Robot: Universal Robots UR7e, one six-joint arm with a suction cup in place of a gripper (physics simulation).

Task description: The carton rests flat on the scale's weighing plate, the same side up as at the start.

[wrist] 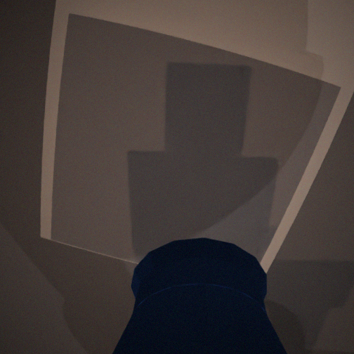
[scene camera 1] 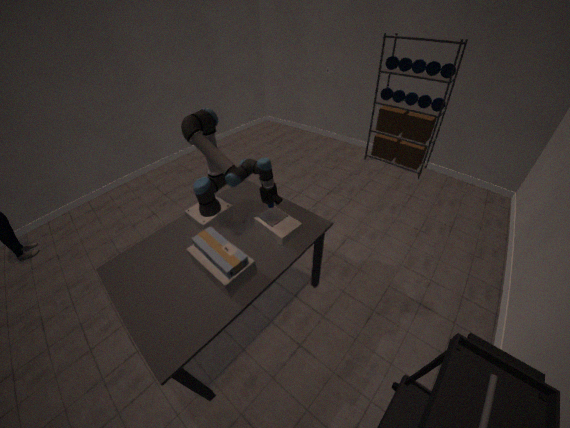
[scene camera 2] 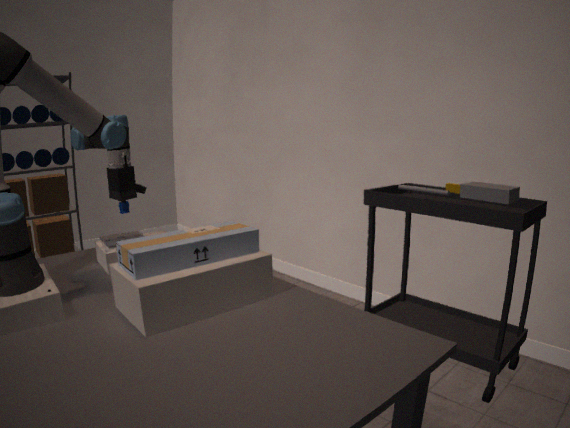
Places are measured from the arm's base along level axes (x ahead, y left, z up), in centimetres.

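Pixels of known places: hand at its tool point: (scene camera 1: pixel 270 206) (scene camera 2: pixel 124 212); arm's base at its link origin: (scene camera 1: pixel 210 209) (scene camera 2: pixel 17 284).
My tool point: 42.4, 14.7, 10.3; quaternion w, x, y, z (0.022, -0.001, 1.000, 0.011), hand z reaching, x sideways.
Note:
For each thing: its top centre in the pictures, then the offset to it from my tool point, as dx, dy, dz. Level surfaces: height alone.
- carton at its top centre: (scene camera 2: pixel 187 235) (scene camera 1: pixel 217 247) -4.3, -42.0, +0.0
- beige block at its top centre: (scene camera 2: pixel 189 259) (scene camera 1: pixel 218 254) -4.7, -42.7, -6.0
- scale at its top centre: (scene camera 2: pixel 136 235) (scene camera 1: pixel 277 218) +3.9, +0.6, -8.9
- dark table at its surface level: dz -17.6
The carton (scene camera 1: pixel 219 251) (scene camera 2: pixel 165 261), pale blue with tan tape and a white label on top, lies flat on a beige block (scene camera 1: pixel 208 268) (scene camera 2: pixel 200 300); the arrows on its side point up. The scale (scene camera 1: pixel 287 231) (scene camera 2: pixel 102 256) (wrist: pixel 240 25) is a low cream box with a grey weighing plate (scene camera 1: pixel 271 216) (scene camera 2: pixel 121 237) (wrist: pixel 95 115), which bears no carton. My gripper (scene camera 1: pixel 270 206) (scene camera 2: pixel 124 212) (wrist: pixel 200 246), a blue suction cup, is open, with nothing on it. It hangs above the scale, near one edge of the plate, apart from the carton. The carton does not show in the wrist view.
The dark table (scene camera 1: pixel 150 300) (scene camera 2: pixel 280 360) bears the block, the scale and the arm's base plate (scene camera 1: pixel 200 216). A black cart (scene camera 1: pixel 440 370) (scene camera 2: pixel 445 209) with a grey box (scene camera 2: pixel 487 192) stands off the table. A shelf rack (scene camera 1: pixel 381 72) stands by the wall. A person's legs (scene camera 1: pixel 9 235) show at the left.

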